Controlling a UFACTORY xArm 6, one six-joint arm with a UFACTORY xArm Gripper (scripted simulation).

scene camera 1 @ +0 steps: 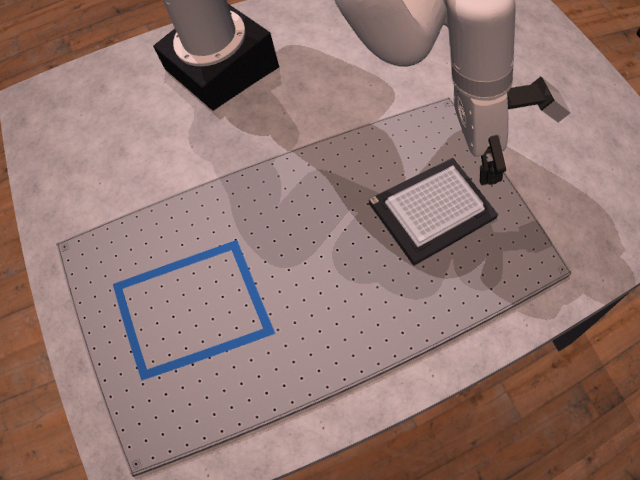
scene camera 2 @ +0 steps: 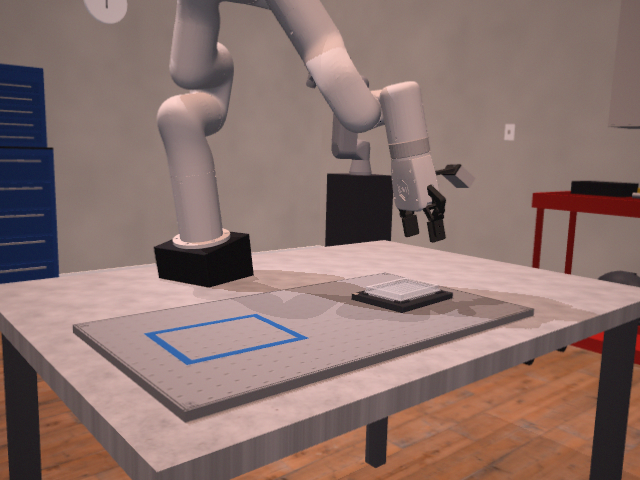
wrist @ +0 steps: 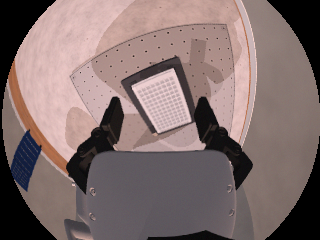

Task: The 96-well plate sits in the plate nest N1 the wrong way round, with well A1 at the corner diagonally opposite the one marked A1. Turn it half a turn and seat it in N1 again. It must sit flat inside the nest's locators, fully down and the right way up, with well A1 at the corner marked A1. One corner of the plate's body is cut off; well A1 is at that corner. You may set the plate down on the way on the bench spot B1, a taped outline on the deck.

Labels:
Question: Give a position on a plate nest N1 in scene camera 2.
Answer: At 414, 304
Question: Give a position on a 96-well plate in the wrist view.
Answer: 144, 90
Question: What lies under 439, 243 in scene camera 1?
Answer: A plate nest N1.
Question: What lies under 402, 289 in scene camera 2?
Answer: A 96-well plate.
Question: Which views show my gripper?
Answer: Scene camera 1, scene camera 2 and the wrist view: all of them.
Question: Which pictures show the 96-well plate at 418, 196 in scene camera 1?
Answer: Scene camera 1, scene camera 2 and the wrist view: all of them.

